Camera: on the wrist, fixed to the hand. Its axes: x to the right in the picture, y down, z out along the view.
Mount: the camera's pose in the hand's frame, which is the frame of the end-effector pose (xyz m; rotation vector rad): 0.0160 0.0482 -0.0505 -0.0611 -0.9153 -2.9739
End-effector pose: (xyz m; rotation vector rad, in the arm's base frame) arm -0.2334 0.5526 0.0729 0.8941 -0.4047 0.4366
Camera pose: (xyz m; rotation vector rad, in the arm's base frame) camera -0.2373 0.6232 0.0840 0.6695 0.4202 -2.7008
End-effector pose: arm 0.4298 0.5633 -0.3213 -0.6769 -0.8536 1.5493
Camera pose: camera 0.4413 0.5841 -0.3889 1.2631 -1.1158 -1.1227
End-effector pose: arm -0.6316 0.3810 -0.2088 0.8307 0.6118 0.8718
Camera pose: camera -0.6812 0.4316 -0.1984 -0.3928 0.3260 -2.0600
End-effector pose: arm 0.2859 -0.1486 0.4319 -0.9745 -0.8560 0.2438
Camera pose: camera 0.3421 -0.1443 0.3877 -1.2238 2.1060 1.9651
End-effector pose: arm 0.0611 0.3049 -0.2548 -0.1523 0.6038 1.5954
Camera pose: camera 0.0000 0.2957 -0.2910 -0.1337 -0.5810 -1.2865
